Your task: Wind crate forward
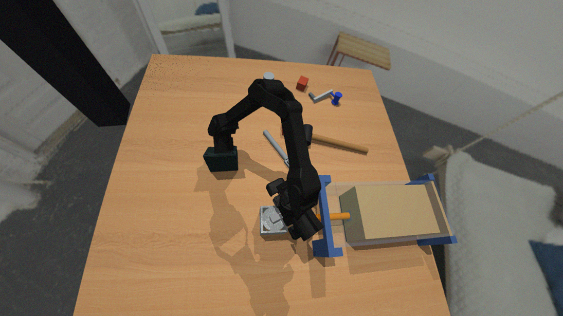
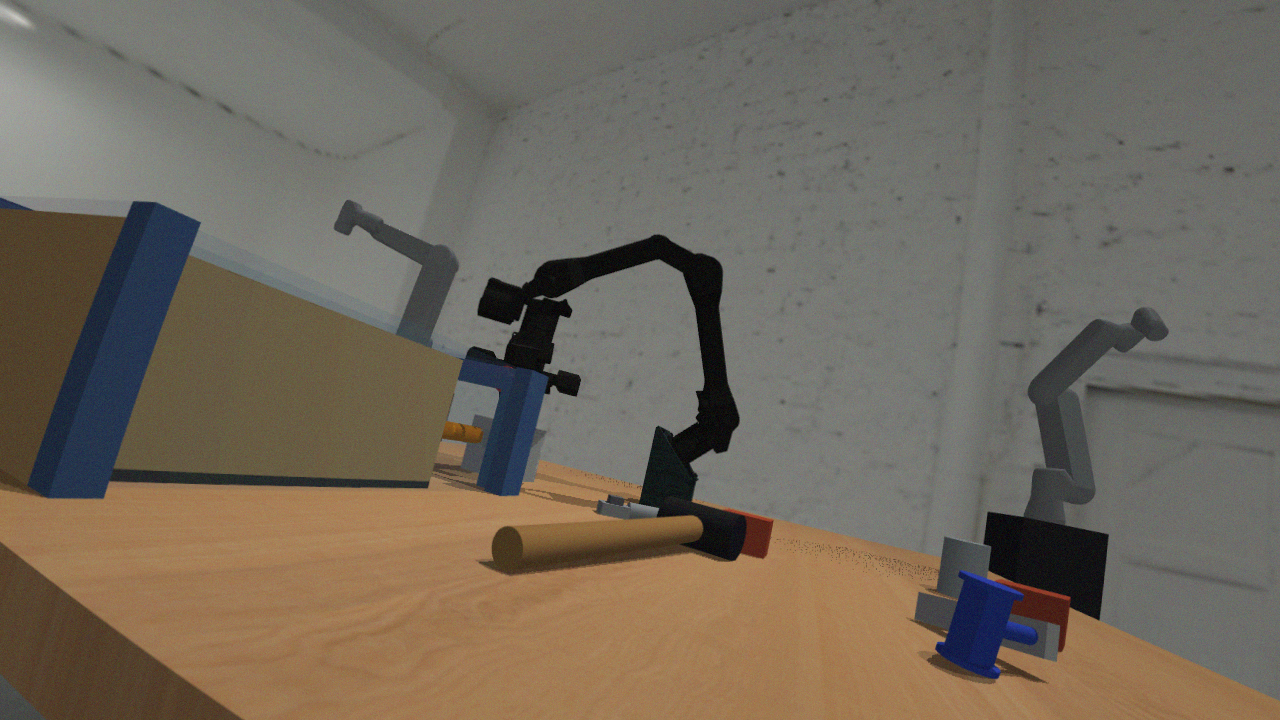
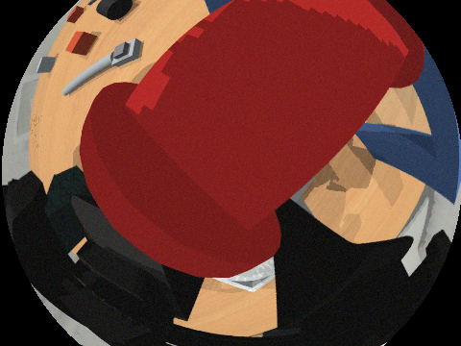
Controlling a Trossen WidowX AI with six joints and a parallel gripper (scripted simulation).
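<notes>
My gripper tip is 1 cm short of the red-knobbed winch handle, 1 cm to the right of it and 2 cm below it. Round my gripper tip: winch (6 cm behind, 2 cm to the right, 6 cm below); red knob (5 cm ahead, 2 cm to the left, 5 cm above); blue steel frame (11 cm ahead, 3 cm to the right, 2 cm above).
</notes>
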